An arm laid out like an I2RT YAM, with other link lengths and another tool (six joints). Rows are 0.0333 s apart.
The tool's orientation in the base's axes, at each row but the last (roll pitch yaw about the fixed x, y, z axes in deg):
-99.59 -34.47 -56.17
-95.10 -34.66 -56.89
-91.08 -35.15 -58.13
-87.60 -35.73 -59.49
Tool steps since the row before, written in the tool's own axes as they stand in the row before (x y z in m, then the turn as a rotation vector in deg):
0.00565 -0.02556 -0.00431 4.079 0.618 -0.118
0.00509 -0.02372 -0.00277 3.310 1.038 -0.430
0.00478 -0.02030 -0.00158 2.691 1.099 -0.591
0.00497 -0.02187 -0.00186 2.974 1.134 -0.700
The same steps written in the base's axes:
-0.00557 0.00832 0.02457 1.876 -3.193 1.822
-0.00567 0.00751 0.02253 1.360 -3.039 1.063
-0.00513 0.00599 0.01937 0.973 -2.723 0.660
-0.00680 0.00607 0.02058 1.009 -2.996 0.793

